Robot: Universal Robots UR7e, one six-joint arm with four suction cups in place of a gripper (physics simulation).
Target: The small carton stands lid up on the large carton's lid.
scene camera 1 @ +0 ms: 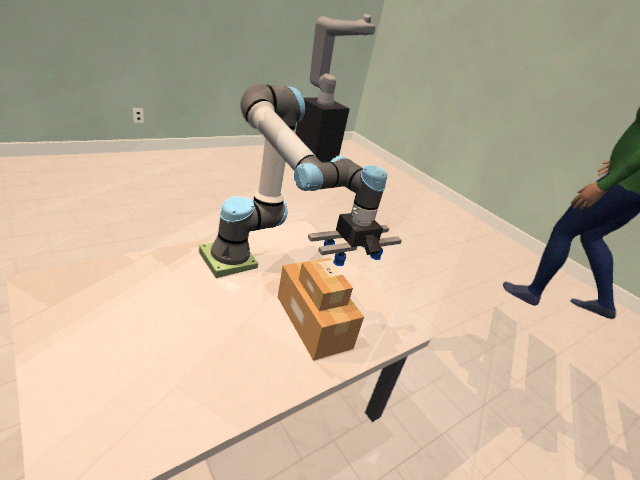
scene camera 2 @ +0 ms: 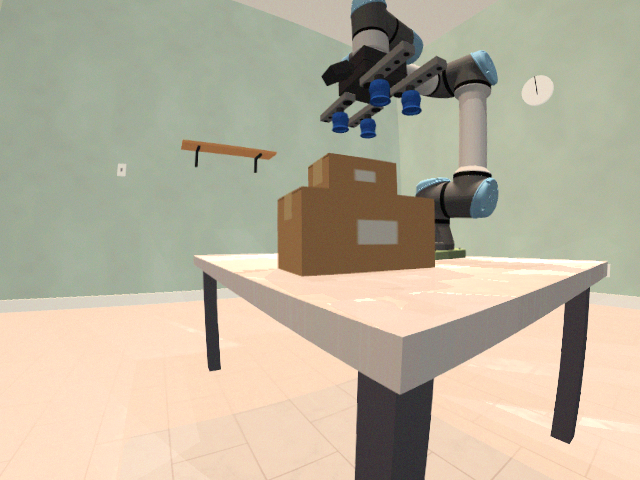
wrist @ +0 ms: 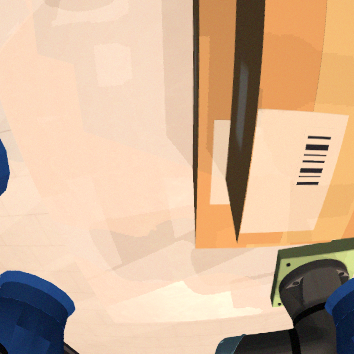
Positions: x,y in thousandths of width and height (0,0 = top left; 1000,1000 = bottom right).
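Observation:
A large carton stands in the scene (scene camera 2: 502,482), and the views also show the large carton (scene camera 1: 509,695) and the same large carton (wrist: 603,103). A small carton (scene camera 2: 524,357) is there too, and so is this small carton (scene camera 1: 510,597). The suction head (scene camera 2: 593,186), also visible as the suction head (wrist: 117,871), carries nothing, and the cup hangs 140 mm from the middle of the small carton, above it.

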